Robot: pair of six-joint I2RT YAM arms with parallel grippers.
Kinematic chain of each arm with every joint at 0, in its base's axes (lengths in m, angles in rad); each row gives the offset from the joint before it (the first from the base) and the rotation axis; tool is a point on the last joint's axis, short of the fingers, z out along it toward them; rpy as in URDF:
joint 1: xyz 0 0 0.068 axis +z
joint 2: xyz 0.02 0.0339 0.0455 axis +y
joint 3: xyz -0.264 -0.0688 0 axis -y
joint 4: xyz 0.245 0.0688 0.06 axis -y
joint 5: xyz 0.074 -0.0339 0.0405 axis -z
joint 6: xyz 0.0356 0 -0.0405 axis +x
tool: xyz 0 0 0 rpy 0 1.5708 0
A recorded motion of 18 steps. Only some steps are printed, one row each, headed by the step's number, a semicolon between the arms.
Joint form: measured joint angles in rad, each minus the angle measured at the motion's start. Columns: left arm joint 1, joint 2, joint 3, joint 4, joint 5, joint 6; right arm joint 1, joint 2, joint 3, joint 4, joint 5, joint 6.
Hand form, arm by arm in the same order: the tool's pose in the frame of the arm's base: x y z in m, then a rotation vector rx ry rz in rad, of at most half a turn. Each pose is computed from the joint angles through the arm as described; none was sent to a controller.
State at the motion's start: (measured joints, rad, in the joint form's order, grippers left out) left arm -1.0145 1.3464 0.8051 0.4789 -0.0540 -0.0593; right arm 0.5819 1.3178 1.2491 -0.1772 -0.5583 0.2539
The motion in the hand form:
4: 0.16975 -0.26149 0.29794 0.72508 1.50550 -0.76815; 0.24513 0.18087 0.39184 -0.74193 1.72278 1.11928
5: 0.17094 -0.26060 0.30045 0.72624 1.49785 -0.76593; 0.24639 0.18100 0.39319 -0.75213 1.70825 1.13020
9: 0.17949 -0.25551 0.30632 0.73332 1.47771 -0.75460; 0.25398 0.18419 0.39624 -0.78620 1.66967 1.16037
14: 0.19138 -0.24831 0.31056 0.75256 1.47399 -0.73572; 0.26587 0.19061 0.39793 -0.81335 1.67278 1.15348
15: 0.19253 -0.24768 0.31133 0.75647 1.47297 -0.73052; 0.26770 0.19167 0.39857 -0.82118 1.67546 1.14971
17: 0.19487 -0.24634 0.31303 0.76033 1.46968 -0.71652; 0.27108 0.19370 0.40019 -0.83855 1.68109 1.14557
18: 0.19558 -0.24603 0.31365 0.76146 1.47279 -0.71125; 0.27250 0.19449 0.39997 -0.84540 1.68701 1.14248
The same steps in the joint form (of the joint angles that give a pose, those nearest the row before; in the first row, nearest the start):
4: 0.0137 -0.0076 0.0221 -0.0118 0.0034 0.0046; -0.0130 0.0012 0.0011 0.0473 -0.0492 0.0042
5: 0.0191 -0.0103 0.0279 -0.0145 0.0088 0.0103; -0.0164 0.0057 0.0053 0.0584 -0.0656 0.0038
9: 0.0549 -0.0130 0.0443 -0.0210 0.0439 0.0309; -0.0252 0.0378 0.0309 0.0900 -0.1141 -0.0004
14: 0.1049 -0.0126 0.0652 -0.0492 0.0942 0.0549; -0.0290 0.0927 0.0897 0.0660 -0.1289 -0.0275
15: 0.1095 -0.0126 0.0690 -0.0546 0.0980 0.0607; -0.0294 0.1022 0.1034 0.0538 -0.1312 -0.0366
17: 0.1183 -0.0126 0.0763 -0.0625 0.1007 0.0729; -0.0301 0.1209 0.1324 0.0267 -0.1389 -0.0542
18: 0.1206 -0.0126 0.0805 -0.0706 0.1000 0.0755; -0.0305 0.1286 0.1423 0.0137 -0.1407 -0.0626

